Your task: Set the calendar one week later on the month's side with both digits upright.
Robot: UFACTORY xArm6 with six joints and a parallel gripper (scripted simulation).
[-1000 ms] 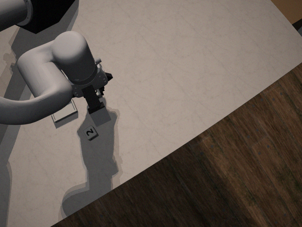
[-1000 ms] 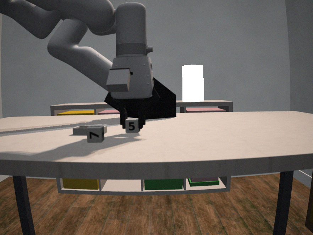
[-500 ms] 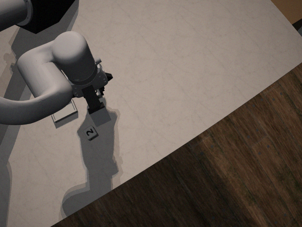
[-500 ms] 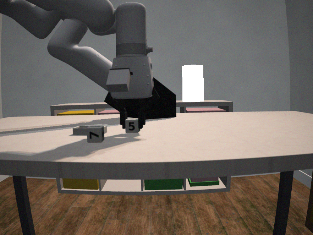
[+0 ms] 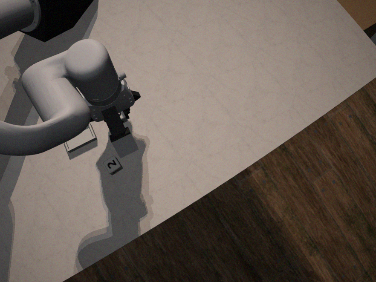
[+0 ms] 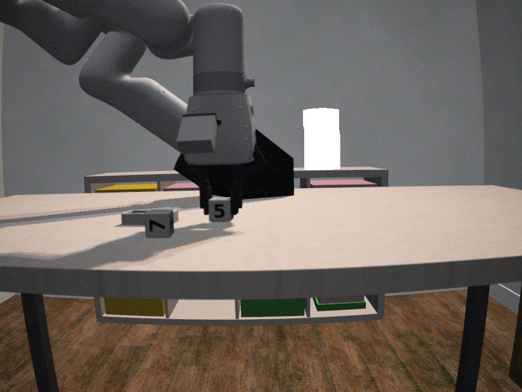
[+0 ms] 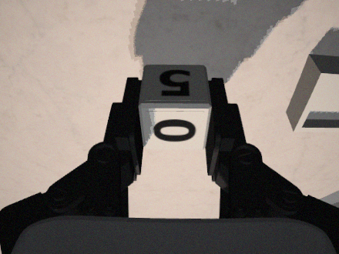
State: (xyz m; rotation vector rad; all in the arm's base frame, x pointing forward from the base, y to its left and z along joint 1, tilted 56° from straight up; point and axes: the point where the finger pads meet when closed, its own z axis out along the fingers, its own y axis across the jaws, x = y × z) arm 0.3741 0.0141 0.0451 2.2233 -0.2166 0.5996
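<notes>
Now: the white cube 9 cm to the right of my hand, 7 cm ahead of it and 2 cm below it. Round my hand: grey tray 10 cm to the right, 4 cm behind, 2 cm below.
</notes>
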